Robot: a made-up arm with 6 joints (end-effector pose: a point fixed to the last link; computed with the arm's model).
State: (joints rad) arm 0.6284 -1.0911 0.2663 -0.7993 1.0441 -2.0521
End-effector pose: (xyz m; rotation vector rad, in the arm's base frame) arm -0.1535 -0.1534 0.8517 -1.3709 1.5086 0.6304
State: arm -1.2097 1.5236 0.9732 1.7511 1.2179 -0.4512
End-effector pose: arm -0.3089 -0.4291 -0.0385 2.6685 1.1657 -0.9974
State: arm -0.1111 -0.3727 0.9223 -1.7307 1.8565 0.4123
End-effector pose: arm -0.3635 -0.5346 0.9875 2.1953 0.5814 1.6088
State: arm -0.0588 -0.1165 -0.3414 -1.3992 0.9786 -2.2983
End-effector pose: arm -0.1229 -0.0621 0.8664 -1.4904 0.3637 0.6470
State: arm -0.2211 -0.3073 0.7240 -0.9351 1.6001 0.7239
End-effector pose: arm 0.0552 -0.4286 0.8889 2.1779 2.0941 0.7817
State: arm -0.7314 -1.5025 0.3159 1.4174 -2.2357 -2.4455
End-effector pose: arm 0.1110 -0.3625 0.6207 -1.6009 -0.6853 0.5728
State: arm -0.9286 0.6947 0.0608 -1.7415 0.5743 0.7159
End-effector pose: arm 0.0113 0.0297 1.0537 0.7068 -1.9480 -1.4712
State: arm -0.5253 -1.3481 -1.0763 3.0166 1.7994 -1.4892
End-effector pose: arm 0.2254 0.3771 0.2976 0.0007 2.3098 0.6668
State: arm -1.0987 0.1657 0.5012 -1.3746 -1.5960 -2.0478
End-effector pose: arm 0.0052 -0.2239 0.7906 0.6683 1.4708 -2.4362
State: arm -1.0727 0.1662 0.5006 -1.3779 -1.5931 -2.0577
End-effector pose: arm -0.0010 -0.2278 0.7960 0.7126 1.4613 -2.4438
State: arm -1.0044 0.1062 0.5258 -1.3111 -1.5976 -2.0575
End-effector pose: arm -0.0094 -0.2207 0.8006 0.7005 1.3145 -2.5433
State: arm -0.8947 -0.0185 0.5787 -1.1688 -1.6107 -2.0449
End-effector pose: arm -0.0183 -0.2057 0.7997 0.5913 1.0233 -2.7244
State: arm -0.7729 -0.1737 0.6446 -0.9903 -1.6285 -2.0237
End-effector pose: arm -0.0272 -0.1951 0.7915 0.3787 0.6718 -2.9078
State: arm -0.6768 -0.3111 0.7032 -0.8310 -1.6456 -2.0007
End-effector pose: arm -0.0368 -0.1939 0.7828 0.1289 0.3730 -3.0227
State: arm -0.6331 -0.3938 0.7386 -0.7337 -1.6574 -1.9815
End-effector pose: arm -0.0428 -0.1964 0.7777 -0.0548 0.2010 -3.0602
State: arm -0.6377 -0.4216 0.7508 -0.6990 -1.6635 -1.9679
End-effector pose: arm -0.0423 -0.1976 0.7744 -0.1372 0.1455 -3.0551
